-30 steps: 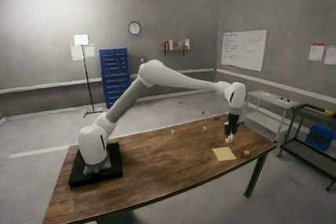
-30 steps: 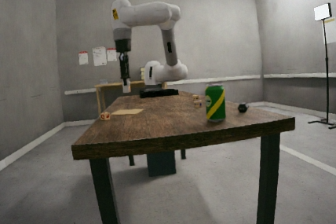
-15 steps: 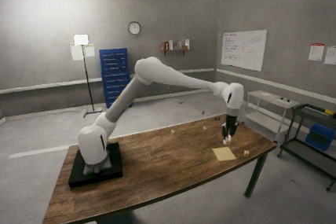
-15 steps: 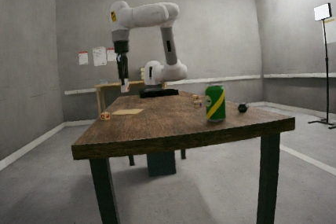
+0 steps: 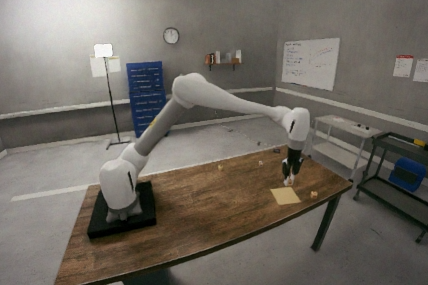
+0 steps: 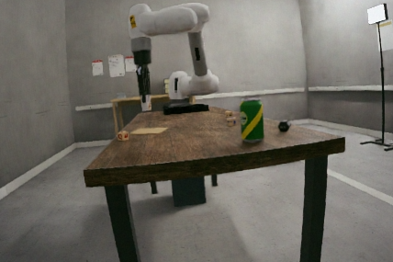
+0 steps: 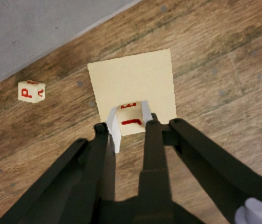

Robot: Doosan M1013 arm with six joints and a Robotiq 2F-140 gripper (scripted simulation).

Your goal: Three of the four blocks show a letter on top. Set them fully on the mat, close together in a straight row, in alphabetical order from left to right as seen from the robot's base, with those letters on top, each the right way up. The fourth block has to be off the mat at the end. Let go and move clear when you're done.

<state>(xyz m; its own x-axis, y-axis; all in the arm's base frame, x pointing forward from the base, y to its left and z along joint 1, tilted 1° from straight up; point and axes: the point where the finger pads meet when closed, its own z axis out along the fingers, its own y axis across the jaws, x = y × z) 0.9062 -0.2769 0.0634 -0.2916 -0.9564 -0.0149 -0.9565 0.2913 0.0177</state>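
The tan mat lies 120 mm below my hand. Also, from my hand: green can (410 mm ahead, 290 mm to the left, 60 mm below); then dark object (330 mm ahead, 460 mm to the left, 110 mm below).
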